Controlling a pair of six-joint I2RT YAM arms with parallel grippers.
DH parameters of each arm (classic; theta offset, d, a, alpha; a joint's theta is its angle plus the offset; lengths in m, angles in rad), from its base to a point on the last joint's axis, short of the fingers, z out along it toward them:
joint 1: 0 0.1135 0.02 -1.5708
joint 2: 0 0 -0.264 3.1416
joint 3: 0.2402 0 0.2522 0
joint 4: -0.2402 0 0.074 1.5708
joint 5: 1.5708 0 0 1.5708
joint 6: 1.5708 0.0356 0 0
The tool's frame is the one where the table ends.
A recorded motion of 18 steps. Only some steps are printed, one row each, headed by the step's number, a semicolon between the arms.
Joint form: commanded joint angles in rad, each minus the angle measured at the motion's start. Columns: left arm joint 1, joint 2, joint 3, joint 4, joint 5, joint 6; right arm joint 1, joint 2, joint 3, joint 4, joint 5, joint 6.
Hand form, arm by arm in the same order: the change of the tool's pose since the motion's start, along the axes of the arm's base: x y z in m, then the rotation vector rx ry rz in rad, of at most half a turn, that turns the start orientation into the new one. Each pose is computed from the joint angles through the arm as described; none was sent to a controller.
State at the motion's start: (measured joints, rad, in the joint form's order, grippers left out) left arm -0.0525 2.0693 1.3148 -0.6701 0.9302 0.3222; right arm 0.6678 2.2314 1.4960 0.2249 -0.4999 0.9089
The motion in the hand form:
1: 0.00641 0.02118 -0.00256 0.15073 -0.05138 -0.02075; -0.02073 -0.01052 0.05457 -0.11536 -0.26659 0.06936
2: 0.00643 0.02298 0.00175 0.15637 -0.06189 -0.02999; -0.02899 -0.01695 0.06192 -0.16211 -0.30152 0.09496
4: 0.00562 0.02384 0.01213 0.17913 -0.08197 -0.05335; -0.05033 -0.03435 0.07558 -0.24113 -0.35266 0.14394
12: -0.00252 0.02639 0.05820 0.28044 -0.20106 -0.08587; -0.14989 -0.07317 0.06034 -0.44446 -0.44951 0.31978
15: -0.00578 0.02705 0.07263 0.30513 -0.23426 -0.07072; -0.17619 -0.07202 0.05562 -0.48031 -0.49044 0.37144
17: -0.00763 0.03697 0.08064 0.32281 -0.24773 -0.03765; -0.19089 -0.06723 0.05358 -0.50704 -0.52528 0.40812
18: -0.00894 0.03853 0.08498 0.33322 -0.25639 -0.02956; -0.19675 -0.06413 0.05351 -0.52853 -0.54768 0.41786
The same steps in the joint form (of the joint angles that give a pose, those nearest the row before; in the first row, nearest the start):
1: 0.0472 0.0268 0.0510 -0.0765 -0.1432 0.1309; 0.0149 -0.1707 -0.0413 -0.1182 0.0768 -0.2803
2: 0.0516 0.0202 0.0605 -0.0974 -0.1477 0.1517; 0.0162 -0.2165 -0.0666 -0.1694 0.0890 -0.3481
4: 0.0524 0.0015 0.0796 -0.1428 -0.1687 0.1892; 0.0175 -0.3278 -0.1454 -0.2584 0.1070 -0.4602
12: 0.0525 -0.1190 0.1028 -0.2120 -0.2632 0.2561; 0.1268 -0.6509 -0.5356 -0.3448 0.2174 -0.6774
15: 0.0524 -0.1614 0.1025 -0.2116 -0.2869 0.2455; 0.1932 -0.7055 -0.6031 -0.3459 0.2657 -0.7079
17: 0.0782 -0.1851 0.1026 -0.2136 -0.3010 0.2410; 0.2428 -0.7222 -0.6239 -0.3503 0.3042 -0.7314
18: 0.0817 -0.1982 0.1026 -0.2148 -0.3106 0.2385; 0.2671 -0.7259 -0.6259 -0.3552 0.3355 -0.7442

